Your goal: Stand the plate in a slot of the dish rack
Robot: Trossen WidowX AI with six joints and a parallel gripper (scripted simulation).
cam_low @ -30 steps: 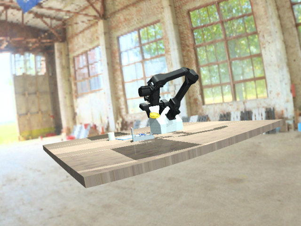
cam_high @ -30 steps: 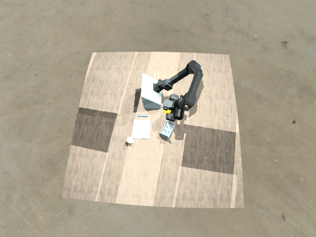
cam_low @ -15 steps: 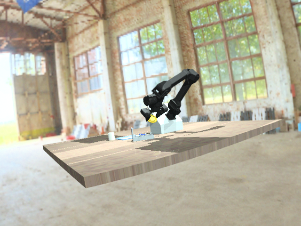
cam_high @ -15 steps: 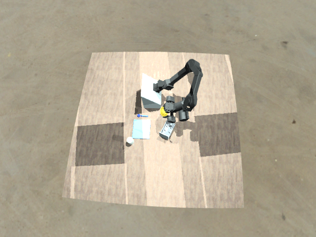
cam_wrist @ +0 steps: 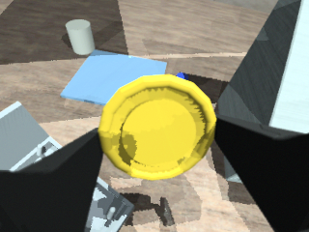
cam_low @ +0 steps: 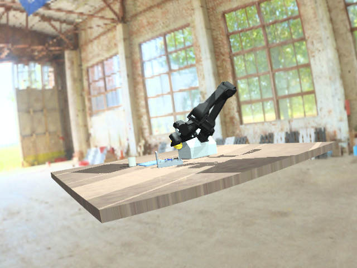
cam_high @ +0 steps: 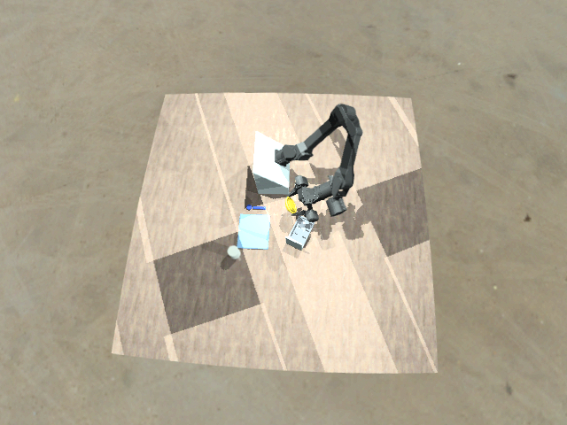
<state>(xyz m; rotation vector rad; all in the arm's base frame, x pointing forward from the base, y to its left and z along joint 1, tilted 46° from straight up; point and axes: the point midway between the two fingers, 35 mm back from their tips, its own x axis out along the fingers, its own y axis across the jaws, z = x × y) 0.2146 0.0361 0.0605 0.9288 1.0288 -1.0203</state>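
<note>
The dish rack is 80 mm below my gripper tip, 80 mm ahead of it and 50 mm to the left of it. The rest, counted from my gripper tip: yellow plate 10 mm to the left; then mat 150 mm to the right, 100 mm below, 80 mm ahead; then blue spoon 150 mm to the right, 100 mm below, 30 mm behind.
</note>
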